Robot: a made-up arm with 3 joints.
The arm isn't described. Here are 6 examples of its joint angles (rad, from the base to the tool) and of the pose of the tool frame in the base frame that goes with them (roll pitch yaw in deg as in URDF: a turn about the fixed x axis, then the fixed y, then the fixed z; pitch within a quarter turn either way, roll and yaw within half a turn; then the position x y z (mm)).
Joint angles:
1: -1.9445 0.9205 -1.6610
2: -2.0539 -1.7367 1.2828
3: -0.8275 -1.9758 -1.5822
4: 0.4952 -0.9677 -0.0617
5: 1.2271 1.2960 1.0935
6: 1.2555 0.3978 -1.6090
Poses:
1: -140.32 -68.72 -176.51 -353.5 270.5 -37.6
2: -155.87 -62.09 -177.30 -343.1 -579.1 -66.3
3: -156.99 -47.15 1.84 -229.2 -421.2 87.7
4: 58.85 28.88 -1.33 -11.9 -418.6 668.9
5: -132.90 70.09 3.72 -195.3 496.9 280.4
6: 66.54 72.63 -3.54 214.6 141.2 414.5
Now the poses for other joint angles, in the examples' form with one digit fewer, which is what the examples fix.
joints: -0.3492 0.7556 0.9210
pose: -95.9 -21.0 0.9 -363 472 423
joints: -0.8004 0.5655 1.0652
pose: -93.8 -46.9 1.2 -507 428 358
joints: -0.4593 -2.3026 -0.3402
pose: 151.7 -25.2 0.6 -176 -499 -33
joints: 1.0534 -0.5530 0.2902
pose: 13.5 59.9 -2.4 354 -196 593
